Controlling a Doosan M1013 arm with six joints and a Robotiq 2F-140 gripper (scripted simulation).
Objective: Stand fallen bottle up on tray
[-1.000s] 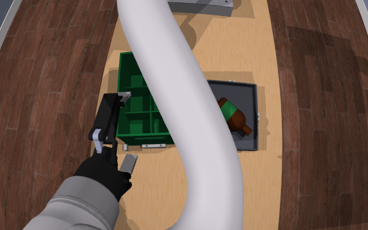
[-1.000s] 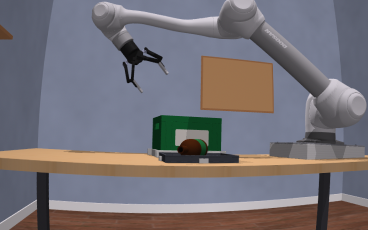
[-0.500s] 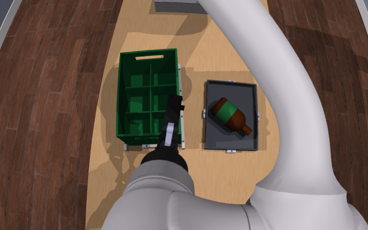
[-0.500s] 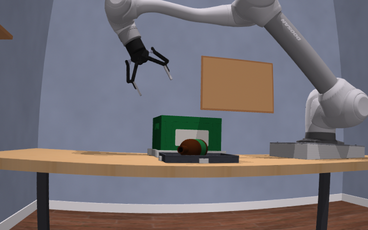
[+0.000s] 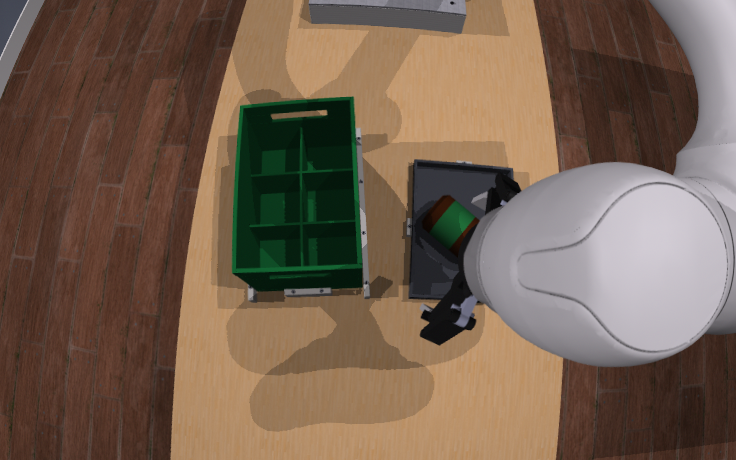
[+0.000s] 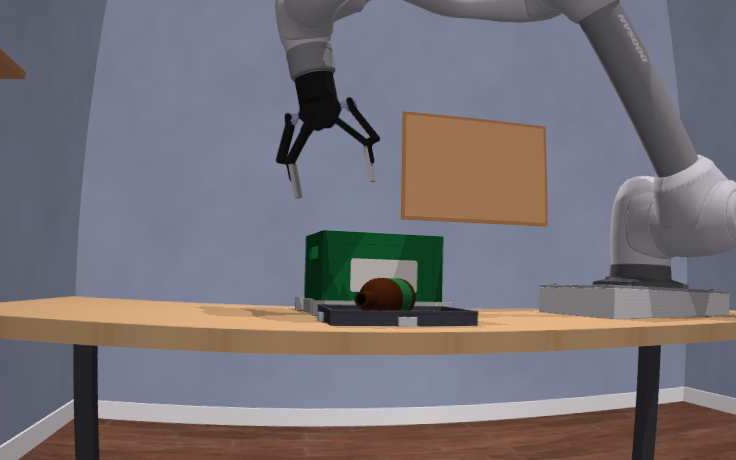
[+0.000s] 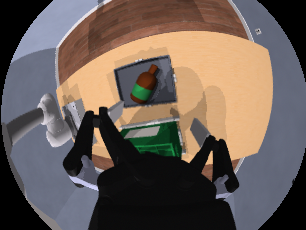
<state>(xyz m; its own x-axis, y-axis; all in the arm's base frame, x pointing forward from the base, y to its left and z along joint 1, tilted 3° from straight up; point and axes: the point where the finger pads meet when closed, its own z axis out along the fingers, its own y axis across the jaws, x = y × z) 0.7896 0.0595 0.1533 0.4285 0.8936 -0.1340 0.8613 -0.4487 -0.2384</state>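
The brown bottle lies 21 cm below my hand, 8 cm behind it and 6 cm to the left of it. Also, from my hand: dark tray (24 cm below, 10 cm behind, 6 cm to the left); then green crate (22 cm to the right, 17 cm below, 13 cm behind).
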